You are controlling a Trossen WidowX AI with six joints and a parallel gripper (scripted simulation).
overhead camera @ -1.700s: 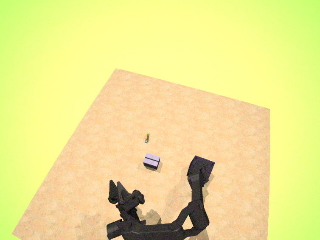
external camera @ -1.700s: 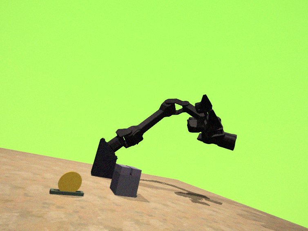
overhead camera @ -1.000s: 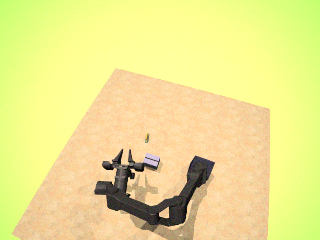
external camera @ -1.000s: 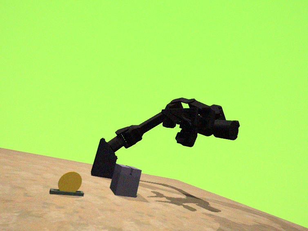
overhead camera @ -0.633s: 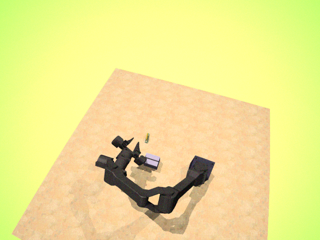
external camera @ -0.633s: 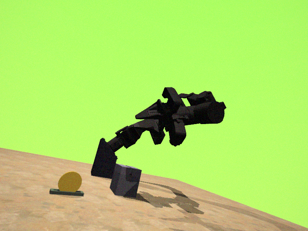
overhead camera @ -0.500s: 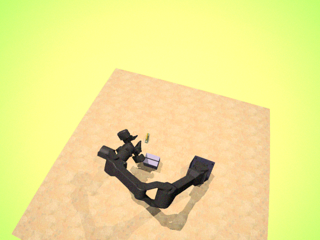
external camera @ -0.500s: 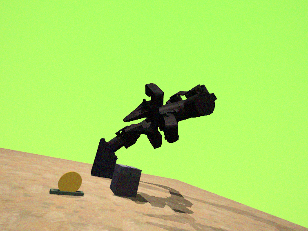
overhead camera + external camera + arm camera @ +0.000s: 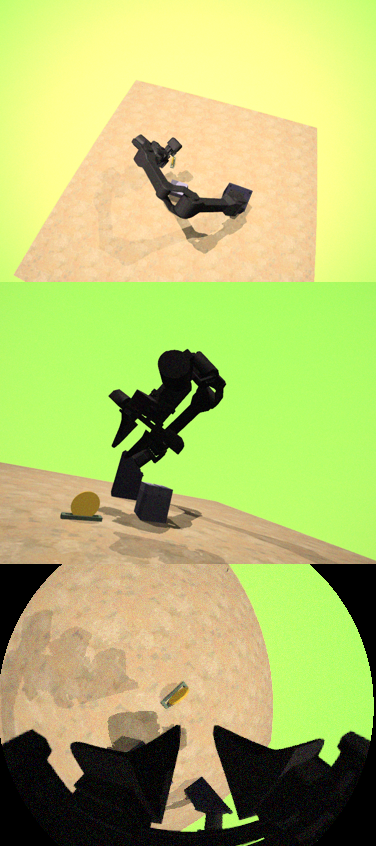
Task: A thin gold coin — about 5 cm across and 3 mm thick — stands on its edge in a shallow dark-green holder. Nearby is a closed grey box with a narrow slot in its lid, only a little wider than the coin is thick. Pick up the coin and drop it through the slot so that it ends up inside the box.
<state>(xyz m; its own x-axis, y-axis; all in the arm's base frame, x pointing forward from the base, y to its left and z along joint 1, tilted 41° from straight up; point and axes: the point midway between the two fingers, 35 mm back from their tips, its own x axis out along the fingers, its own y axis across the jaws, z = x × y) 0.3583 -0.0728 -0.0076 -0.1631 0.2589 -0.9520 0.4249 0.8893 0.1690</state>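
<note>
My gripper tip is 11 cm above the thin gold coin, 3 cm to the left of it and 1 cm short of it.
</note>
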